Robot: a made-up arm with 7 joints. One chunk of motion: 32 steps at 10 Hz.
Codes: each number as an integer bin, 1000 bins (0 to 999) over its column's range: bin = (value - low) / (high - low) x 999, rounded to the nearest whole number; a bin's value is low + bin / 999 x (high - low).
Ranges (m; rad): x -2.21..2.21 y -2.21..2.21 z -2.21..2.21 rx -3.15..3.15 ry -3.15..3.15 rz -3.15..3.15
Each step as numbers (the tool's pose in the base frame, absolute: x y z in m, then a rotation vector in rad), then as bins.
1 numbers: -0.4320 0.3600 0.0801 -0.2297 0.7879 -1.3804
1 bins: 402 581 518 463 624 281
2 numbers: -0.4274 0.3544 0.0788 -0.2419 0.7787 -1.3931
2 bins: 403 580 517 461 623 279
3 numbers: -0.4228 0.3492 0.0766 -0.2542 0.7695 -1.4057
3 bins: 404 578 517 459 622 277
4 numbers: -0.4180 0.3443 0.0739 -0.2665 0.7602 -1.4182
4 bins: 405 577 516 457 620 275
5 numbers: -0.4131 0.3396 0.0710 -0.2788 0.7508 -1.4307
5 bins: 406 576 516 455 619 273
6 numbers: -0.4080 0.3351 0.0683 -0.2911 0.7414 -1.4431
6 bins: 407 575 515 453 617 271
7 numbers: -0.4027 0.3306 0.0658 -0.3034 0.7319 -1.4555
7 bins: 408 574 514 451 616 269
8 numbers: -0.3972 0.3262 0.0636 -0.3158 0.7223 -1.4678
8 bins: 410 573 514 449 614 267
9 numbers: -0.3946 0.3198 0.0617 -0.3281 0.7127 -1.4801
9 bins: 410 572 513 447 613 265
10 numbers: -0.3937 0.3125 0.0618 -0.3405 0.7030 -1.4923
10 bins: 411 570 513 446 611 263
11 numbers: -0.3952 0.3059 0.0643 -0.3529 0.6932 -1.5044
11 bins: 410 569 514 444 609 261
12 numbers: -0.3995 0.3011 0.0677 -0.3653 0.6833 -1.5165
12 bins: 409 568 515 442 608 259
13 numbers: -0.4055 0.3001 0.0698 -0.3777 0.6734 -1.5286
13 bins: 408 567 515 440 606 257
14 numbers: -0.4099 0.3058 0.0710 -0.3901 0.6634 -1.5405
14 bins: 407 569 516 438 605 255
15 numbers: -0.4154 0.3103 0.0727 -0.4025 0.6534 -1.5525
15 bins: 406 570 516 436 603 253
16 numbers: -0.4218 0.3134 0.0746 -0.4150 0.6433 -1.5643
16 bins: 404 570 516 434 602 251
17 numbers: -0.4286 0.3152 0.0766 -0.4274 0.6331 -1.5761
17 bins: 403 571 517 432 600 250
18 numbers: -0.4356 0.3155 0.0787 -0.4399 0.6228 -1.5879
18 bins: 401 571 517 430 598 248
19 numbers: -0.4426 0.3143 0.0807 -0.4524 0.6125 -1.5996
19 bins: 399 571 518 428 597 246
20 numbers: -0.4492 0.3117 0.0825 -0.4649 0.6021 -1.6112
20 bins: 398 570 518 426 595 244
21 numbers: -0.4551 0.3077 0.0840 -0.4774 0.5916 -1.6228
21 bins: 397 569 518 424 593 242
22 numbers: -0.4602 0.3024 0.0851 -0.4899 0.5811 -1.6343
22 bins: 395 568 519 422 592 240
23 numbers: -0.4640 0.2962 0.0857 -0.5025 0.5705 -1.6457
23 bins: 395 566 519 420 590 239
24 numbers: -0.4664 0.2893 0.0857 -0.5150 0.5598 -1.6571
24 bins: 394 565 519 418 588 237
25 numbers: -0.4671 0.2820 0.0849 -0.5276 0.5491 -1.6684
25 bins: 394 563 519 416 587 235
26 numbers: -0.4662 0.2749 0.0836 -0.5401 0.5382 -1.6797
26 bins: 394 562 518 414 585 233
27 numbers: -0.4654 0.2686 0.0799 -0.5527 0.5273 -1.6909
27 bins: 394 560 518 412 583 231
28 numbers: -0.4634 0.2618 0.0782 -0.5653 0.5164 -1.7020
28 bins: 395 559 517 410 581 230
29 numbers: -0.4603 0.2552 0.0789 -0.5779 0.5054 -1.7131
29 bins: 395 557 517 408 580 228
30 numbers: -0.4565 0.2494 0.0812 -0.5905 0.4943 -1.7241
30 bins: 396 556 518 406 578 226
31 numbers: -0.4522 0.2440 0.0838 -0.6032 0.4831 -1.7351
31 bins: 397 555 518 404 576 224
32 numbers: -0.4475 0.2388 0.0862 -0.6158 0.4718 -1.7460
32 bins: 398 553 519 402 574 223
